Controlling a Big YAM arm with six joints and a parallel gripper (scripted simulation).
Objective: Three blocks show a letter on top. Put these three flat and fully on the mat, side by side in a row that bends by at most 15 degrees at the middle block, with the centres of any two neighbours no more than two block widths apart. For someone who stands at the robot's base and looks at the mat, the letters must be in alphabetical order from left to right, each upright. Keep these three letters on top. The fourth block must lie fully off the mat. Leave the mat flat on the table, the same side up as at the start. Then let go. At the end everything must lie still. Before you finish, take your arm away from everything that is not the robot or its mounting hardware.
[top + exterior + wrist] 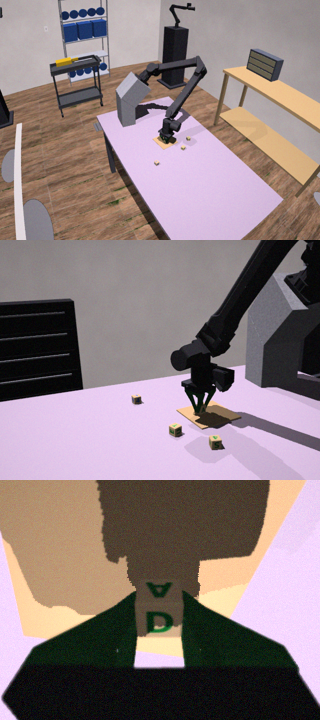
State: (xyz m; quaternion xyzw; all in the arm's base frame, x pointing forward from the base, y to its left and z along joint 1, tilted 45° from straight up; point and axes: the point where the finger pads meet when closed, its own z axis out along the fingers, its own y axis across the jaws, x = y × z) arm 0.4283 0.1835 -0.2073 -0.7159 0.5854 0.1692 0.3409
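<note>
Right now the D block is right at my hand. Round my hand: T block: 120 mm ahead, 70 mm to the left; L block: 170 mm to the right, 140 mm ahead; tan mat: 20 mm behind, 10 mm to the left, 10 mm below.
</note>
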